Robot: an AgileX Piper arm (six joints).
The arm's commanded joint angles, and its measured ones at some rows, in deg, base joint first. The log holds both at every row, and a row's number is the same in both.
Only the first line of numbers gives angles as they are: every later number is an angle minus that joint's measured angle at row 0.
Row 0, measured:
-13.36, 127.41, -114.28, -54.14, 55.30, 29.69
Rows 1 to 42, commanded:
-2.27, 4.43, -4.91, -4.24, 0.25, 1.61
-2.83, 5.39, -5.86, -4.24, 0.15, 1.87
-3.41, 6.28, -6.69, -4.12, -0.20, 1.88
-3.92, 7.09, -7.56, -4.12, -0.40, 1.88
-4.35, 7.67, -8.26, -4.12, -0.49, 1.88
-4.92, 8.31, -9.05, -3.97, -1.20, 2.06
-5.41, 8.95, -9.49, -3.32, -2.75, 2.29
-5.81, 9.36, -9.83, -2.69, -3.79, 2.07
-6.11, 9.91, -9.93, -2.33, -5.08, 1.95
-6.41, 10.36, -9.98, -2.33, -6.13, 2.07
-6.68, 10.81, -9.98, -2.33, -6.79, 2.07
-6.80, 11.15, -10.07, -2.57, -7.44, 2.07
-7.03, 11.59, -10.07, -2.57, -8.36, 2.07
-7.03, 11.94, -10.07, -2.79, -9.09, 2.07
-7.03, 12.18, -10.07, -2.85, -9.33, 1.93
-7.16, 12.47, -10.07, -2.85, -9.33, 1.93
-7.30, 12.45, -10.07, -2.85, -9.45, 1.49
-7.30, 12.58, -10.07, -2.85, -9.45, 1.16
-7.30, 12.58, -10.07, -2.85, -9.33, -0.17
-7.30, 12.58, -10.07, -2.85, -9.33, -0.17
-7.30, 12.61, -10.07, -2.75, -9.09, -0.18
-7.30, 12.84, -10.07, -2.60, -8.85, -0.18
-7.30, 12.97, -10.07, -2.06, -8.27, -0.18
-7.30, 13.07, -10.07, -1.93, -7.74, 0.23
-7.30, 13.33, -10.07, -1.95, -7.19, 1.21
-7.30, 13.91, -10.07, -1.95, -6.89, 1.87
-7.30, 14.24, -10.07, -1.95, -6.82, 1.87
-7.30, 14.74, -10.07, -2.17, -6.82, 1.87
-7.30, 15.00, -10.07, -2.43, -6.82, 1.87
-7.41, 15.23, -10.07, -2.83, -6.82, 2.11
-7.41, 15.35, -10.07, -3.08, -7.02, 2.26
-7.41, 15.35, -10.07, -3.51, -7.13, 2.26
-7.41, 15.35, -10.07, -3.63, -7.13, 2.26
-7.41, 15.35, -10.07, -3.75, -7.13, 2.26
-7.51, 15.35, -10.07, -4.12, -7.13, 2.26
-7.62, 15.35, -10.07, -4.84, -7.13, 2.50
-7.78, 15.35, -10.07, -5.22, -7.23, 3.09
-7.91, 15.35, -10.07, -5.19, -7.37, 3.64
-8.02, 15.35, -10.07, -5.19, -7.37, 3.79
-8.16, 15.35, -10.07, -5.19, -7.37, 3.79
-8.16, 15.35, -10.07, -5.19, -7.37, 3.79
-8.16, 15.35, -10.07, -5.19, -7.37, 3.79
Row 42, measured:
-7.50, 15.62, -9.68, -3.88, -7.41, 3.04
